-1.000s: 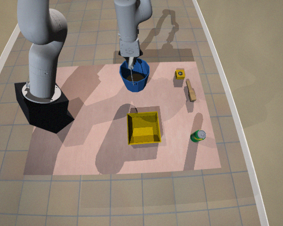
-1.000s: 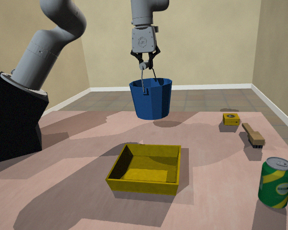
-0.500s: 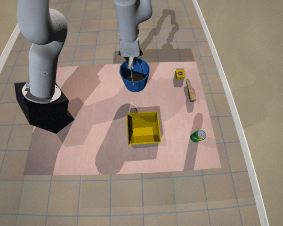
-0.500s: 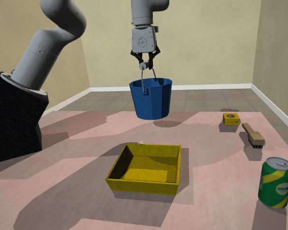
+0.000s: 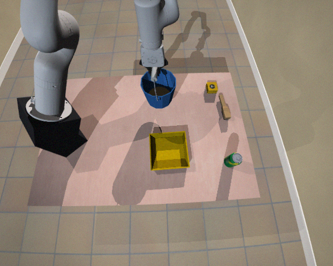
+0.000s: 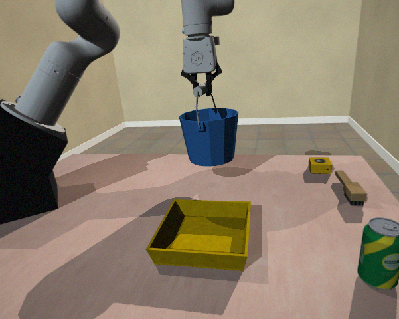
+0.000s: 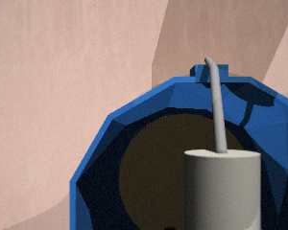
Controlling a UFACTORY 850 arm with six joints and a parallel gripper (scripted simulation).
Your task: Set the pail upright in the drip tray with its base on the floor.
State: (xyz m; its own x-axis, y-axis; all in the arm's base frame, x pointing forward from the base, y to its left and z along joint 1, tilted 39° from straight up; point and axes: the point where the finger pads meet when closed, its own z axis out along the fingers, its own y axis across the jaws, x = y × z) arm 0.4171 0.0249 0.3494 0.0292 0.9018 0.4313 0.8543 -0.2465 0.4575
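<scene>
Right now my hand is 10 cm above the blue pail and 1 cm short of it. Also, from my hand: yellow drip tray 32 cm to the right, 31 cm below, 7 cm ahead; then small yellow box 38 cm ahead, 30 cm below, 13 cm to the left; then pail handle 3 cm below.
</scene>
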